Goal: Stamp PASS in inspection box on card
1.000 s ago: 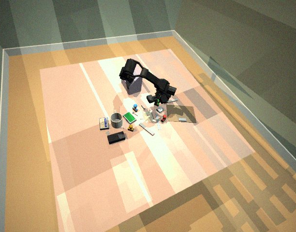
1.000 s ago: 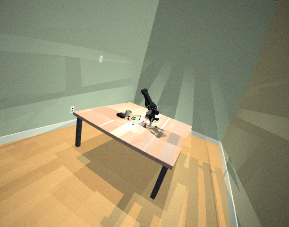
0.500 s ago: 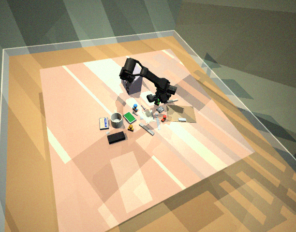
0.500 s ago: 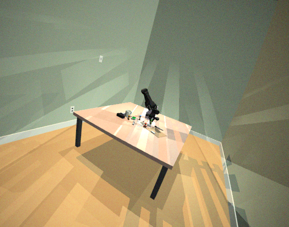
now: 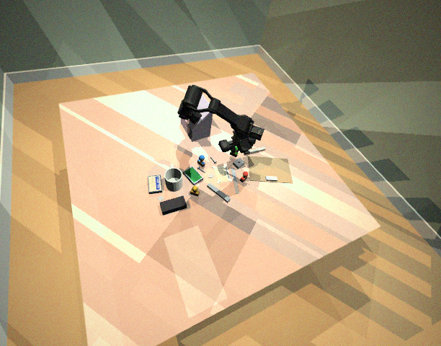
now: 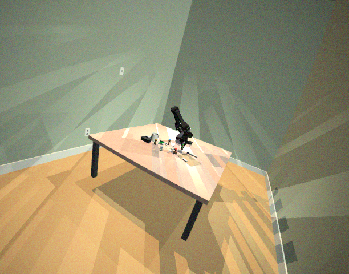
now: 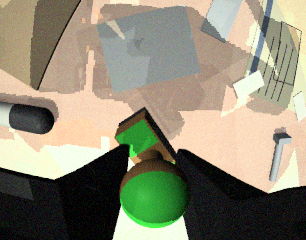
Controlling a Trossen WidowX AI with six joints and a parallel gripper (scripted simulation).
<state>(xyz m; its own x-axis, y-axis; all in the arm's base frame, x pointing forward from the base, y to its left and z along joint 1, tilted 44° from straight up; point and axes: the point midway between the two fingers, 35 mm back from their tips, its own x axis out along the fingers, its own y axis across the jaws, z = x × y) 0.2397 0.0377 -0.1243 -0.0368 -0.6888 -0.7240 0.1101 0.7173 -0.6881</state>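
My gripper tip is now 5 cm short of the grey square plate and 3 cm above it. The rest, counted from my gripper tip: marker (1 cm ahead, 12 cm to the left, 3 cm below); green stamp (right at my gripper tip); white card (6 cm ahead, 11 cm to the right, 4 cm below).
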